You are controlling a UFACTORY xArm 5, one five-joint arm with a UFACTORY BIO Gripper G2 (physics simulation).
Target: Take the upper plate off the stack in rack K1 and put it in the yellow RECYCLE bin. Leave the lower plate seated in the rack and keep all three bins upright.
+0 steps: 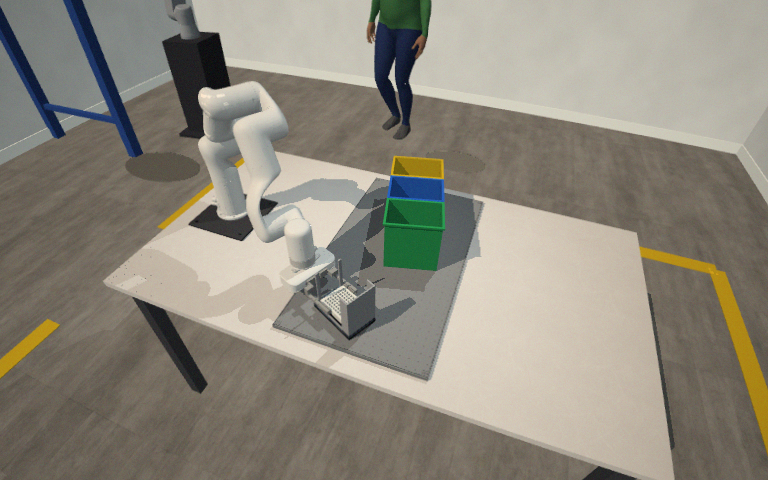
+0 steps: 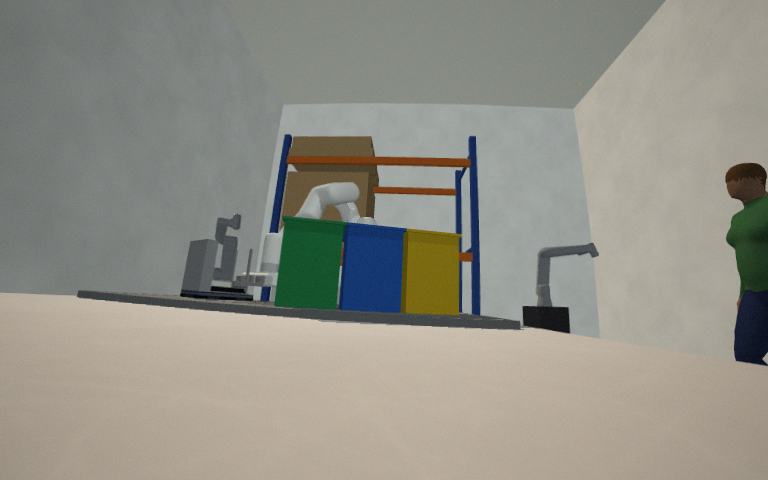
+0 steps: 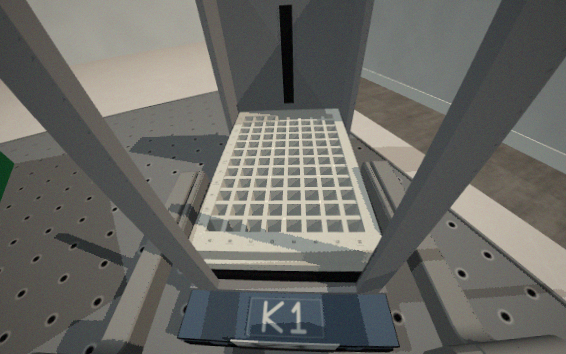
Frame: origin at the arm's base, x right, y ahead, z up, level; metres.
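Seen in the pictures: hand, its tool point: point(image 1: 337, 298) point(image 2: 229, 283) point(image 3: 284, 206); arm's base, origin of its link: point(image 1: 234, 210).
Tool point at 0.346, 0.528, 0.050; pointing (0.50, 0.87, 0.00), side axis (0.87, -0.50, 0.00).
Note:
Pixels of each thing's top centre, then the offset from my tool point to it, as dx, dy, dz.
- Rack K1, centre of its top: point(image 1: 341, 278) point(image 2: 226, 245) +0.015, +0.022, +0.106
- upper plate, centre of its top: point(image 3: 286, 155) point(image 1: 346, 304) point(image 2: 217, 281) +0.020, +0.031, +0.003
- yellow bin, centre of its top: point(image 2: 422, 239) point(image 1: 417, 167) -0.525, +0.128, +0.136
- blue bin, centre of its top: point(image 2: 370, 234) point(image 1: 416, 188) -0.396, +0.146, +0.136
- green bin, centre of its top: point(image 2: 316, 229) point(image 1: 414, 212) -0.266, +0.163, +0.136
Rack K1 point(image 1: 359, 310) point(image 2: 198, 266) point(image 3: 245, 55) stands upright on the grey board. The upper plate point(image 1: 338, 298) point(image 3: 280, 242), off-white with a grid of square wells, lies level between the rack's posts. The lower plate is mostly hidden beneath it. My gripper point(image 1: 333, 289) point(image 3: 286, 197) is low at the rack, its fingers against the upper plate's two long sides, shut on it. The yellow bin point(image 1: 424, 168) point(image 2: 433, 271) stands upright at the far end of the bin row; its floor is hidden.
The blue bin point(image 1: 419, 189) point(image 2: 373, 268) and green bin point(image 1: 412, 249) point(image 2: 310, 266) stand upright beside the yellow one, green nearest the rack. Two tall front posts point(image 3: 107, 145) rise close to the gripper. A person point(image 1: 393, 56) point(image 2: 747, 249) stands beyond the table.

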